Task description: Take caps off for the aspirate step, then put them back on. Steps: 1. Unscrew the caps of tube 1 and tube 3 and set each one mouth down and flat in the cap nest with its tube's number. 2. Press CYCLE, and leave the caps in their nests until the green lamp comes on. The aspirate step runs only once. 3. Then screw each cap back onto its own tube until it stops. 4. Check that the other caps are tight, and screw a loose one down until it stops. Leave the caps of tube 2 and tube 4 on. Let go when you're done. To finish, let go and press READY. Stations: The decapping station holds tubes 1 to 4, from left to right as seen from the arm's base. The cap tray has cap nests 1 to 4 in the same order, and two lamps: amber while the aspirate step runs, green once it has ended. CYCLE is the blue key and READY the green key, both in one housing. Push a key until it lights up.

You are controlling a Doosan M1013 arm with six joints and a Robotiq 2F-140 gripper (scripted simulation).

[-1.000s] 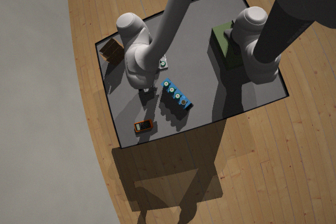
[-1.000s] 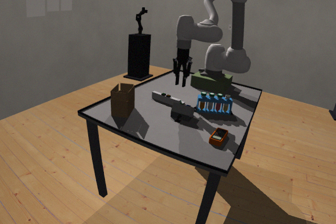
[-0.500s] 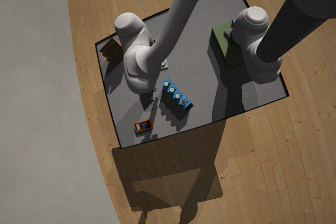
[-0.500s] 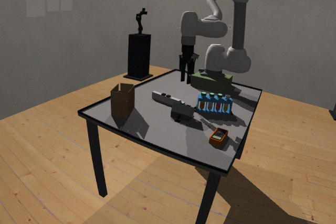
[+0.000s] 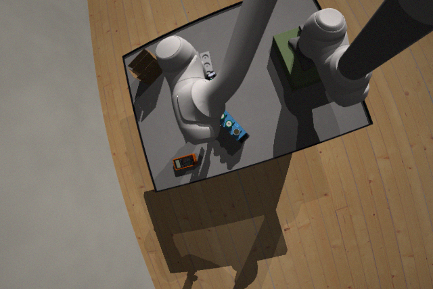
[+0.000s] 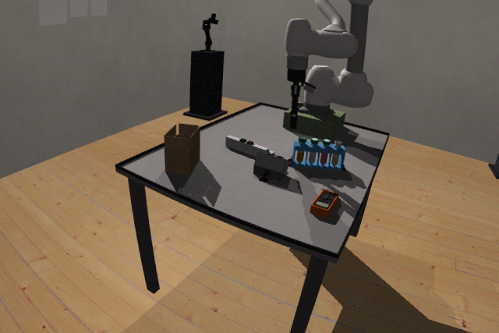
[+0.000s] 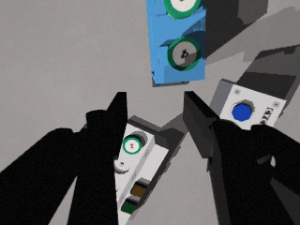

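My hand is 20 mm past the cap 2, 150 mm to the right of it and 70 mm above it. Round my hand: key housing: 160 mm ahead, 20 mm to the right, 130 mm below; then green key: 140 mm ahead, 40 mm to the right, 120 mm below; then blue key: 140 mm ahead, 10 mm to the left, 120 mm below.
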